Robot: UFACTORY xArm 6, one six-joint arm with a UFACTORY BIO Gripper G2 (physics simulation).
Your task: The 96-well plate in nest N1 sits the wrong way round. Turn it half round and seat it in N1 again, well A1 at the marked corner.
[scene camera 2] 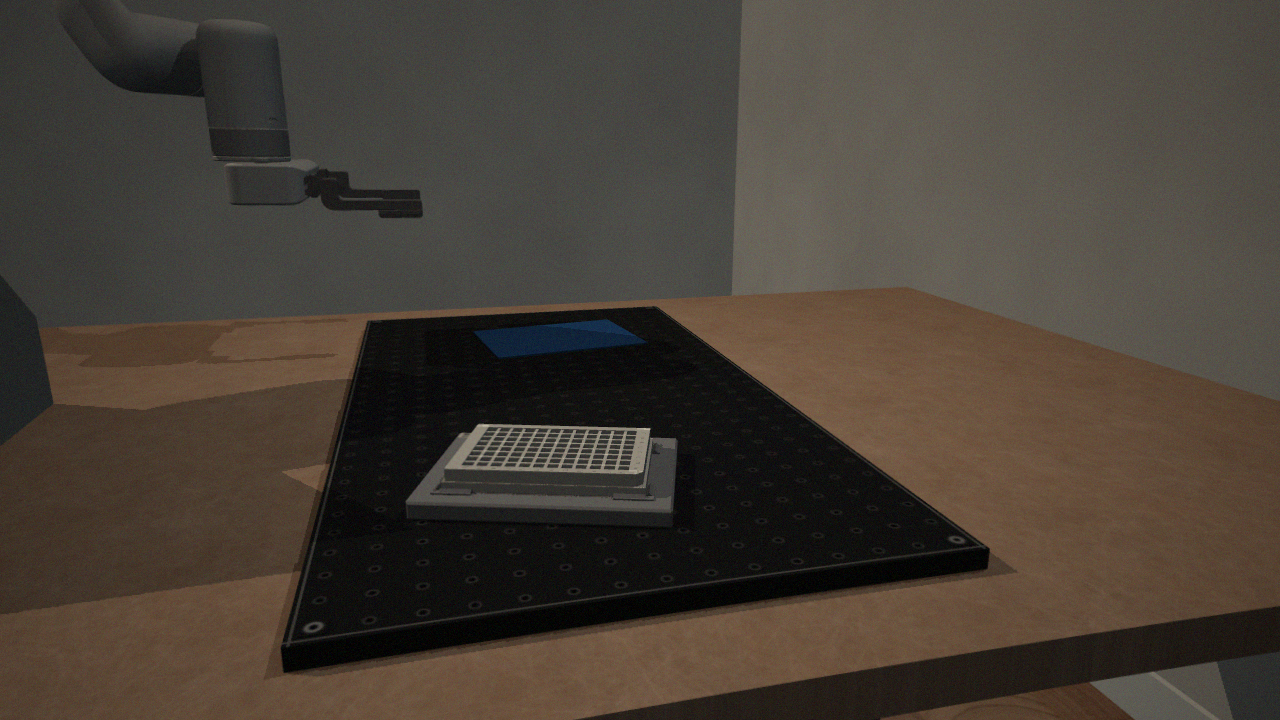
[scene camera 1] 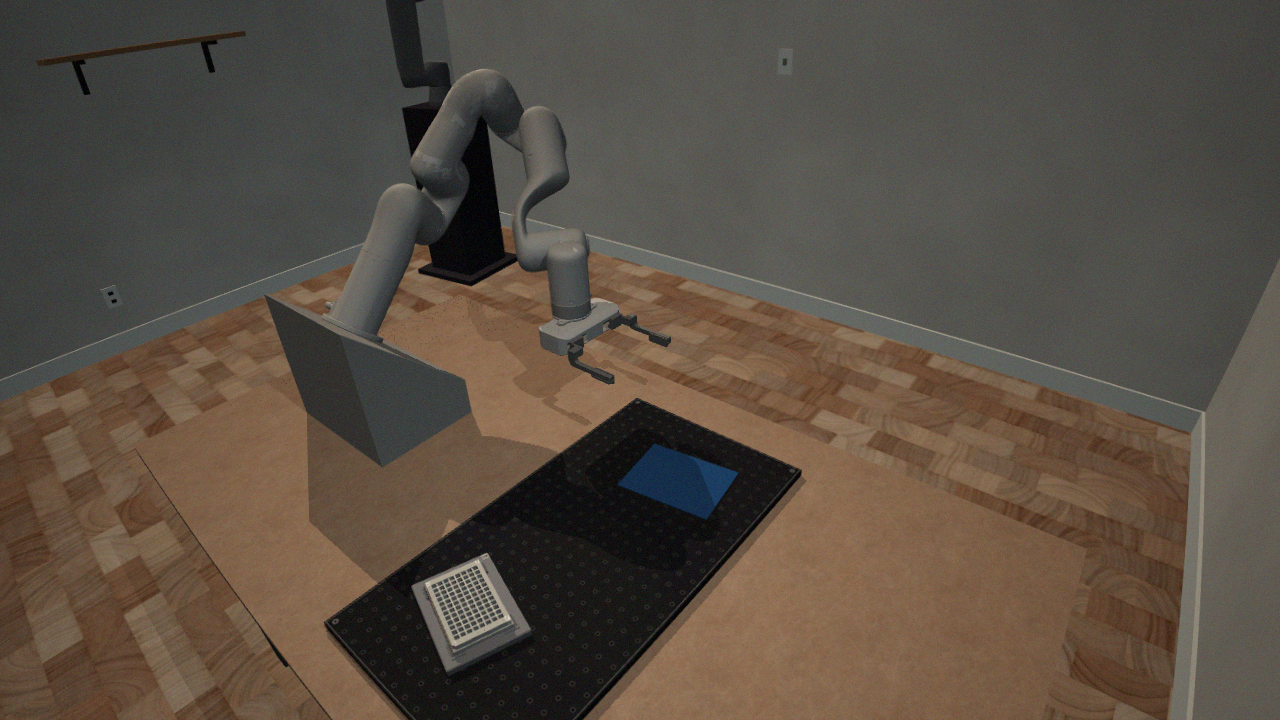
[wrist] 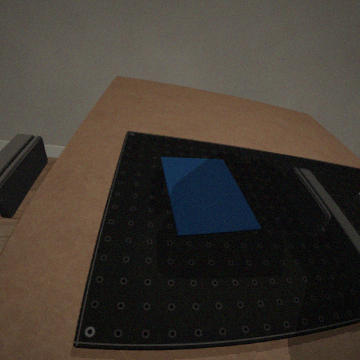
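The white 96-well plate (scene camera 1: pixel 467 601) (scene camera 2: pixel 547 447) lies level in the grey nest (scene camera 1: pixel 492 648) (scene camera 2: pixel 537 513) near one end of the black board (scene camera 1: pixel 572 573) (scene camera 2: pixel 769 501) (wrist: pixel 135 295). Its lettering and the nest's corner mark are too small to read. My gripper (scene camera 1: pixel 640 360) (scene camera 2: pixel 407 204) (wrist: pixel 165 188) is open and empty, its fingers pointing sideways. It hangs high, off the far end of the board and well away from the plate. In the wrist view one finger shows at the left edge and the other, dark, at the right; the plate does not show there.
A flat blue rectangle (scene camera 1: pixel 677 479) (scene camera 2: pixel 559 338) (wrist: pixel 210 200) lies on the board's far half, between gripper and nest. The arm's grey slanted base (scene camera 1: pixel 366 385) stands on the brown table (scene camera 1: pixel 877 573) (scene camera 2: pixel 1029 429) beside the board. A black pedestal (scene camera 1: pixel 465 205) stands behind the arm.
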